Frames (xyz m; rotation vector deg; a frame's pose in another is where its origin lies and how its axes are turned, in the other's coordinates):
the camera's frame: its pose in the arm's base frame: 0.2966 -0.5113 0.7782 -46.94 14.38 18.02
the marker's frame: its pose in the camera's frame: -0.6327 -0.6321 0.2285 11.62 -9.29 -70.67
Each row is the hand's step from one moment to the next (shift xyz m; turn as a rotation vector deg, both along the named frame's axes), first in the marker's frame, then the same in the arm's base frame.
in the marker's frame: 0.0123 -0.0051 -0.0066 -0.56 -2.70 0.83
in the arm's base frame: 0.0048 -0.0137 0.0034 -2.48 -0.64 1.32
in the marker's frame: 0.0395 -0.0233 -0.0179 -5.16 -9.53 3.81
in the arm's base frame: 0.0098 -0.0455 0.0161 -10.91 0.04 3.61
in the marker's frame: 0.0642 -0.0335 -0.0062 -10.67 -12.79 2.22
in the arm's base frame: 0.0170 -0.0569 0.0420 -16.79 0.21 0.63
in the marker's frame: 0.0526 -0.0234 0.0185 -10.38 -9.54 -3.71
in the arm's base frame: 0.0147 -0.0293 0.0508 -13.58 -1.98 -4.91
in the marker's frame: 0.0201 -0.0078 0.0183 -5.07 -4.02 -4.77
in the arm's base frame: 0.0054 -0.0034 0.0276 -5.87 -2.52 -4.88
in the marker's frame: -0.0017 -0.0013 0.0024 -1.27 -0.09 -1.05
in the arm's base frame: -0.0023 0.0017 0.0014 -0.79 -0.04 -1.45
